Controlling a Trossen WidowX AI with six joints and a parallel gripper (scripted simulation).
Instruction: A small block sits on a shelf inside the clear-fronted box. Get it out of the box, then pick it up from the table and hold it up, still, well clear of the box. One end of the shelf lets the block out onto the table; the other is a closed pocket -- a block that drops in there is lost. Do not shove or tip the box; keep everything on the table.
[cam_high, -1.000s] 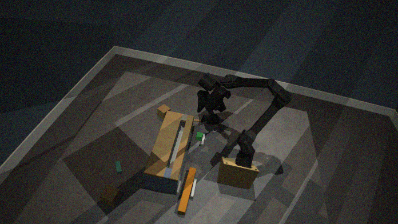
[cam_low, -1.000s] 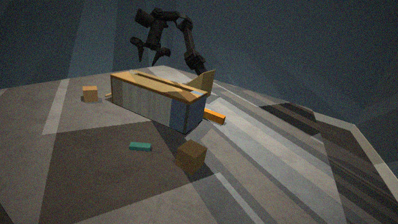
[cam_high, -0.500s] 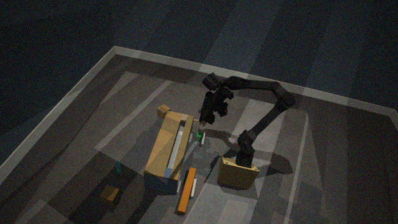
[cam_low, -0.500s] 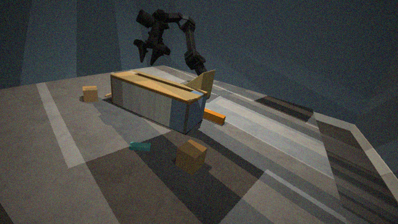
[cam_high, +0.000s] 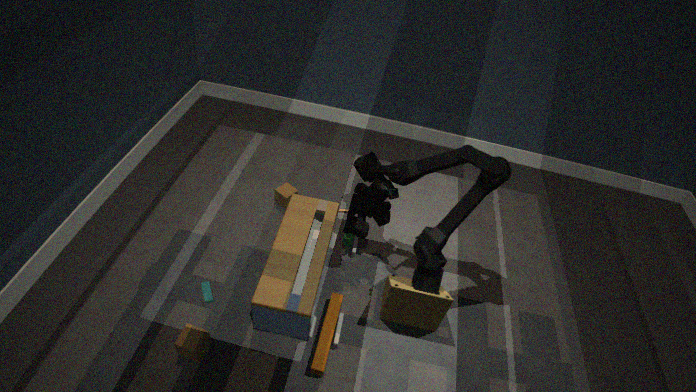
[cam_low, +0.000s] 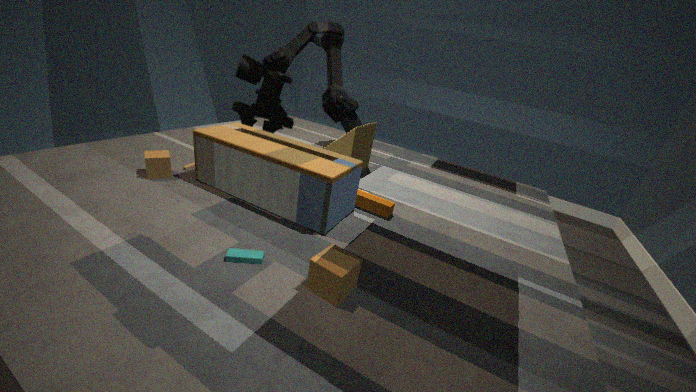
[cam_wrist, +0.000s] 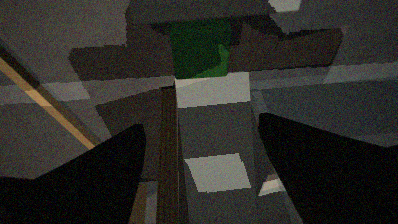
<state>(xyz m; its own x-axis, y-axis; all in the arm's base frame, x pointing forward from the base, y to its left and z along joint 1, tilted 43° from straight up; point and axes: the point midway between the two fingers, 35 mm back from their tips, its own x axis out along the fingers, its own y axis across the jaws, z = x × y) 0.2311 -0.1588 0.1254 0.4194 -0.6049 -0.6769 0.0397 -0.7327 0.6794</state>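
Right now the green block is 6 cm below my gripper tip and 2 cm behind it. Also, from my gripper tip: orange cube (22 cm ahead, 10 cm to the right, 5 cm below); then box (16 cm to the left, 6 cm ahead, 1 cm below).
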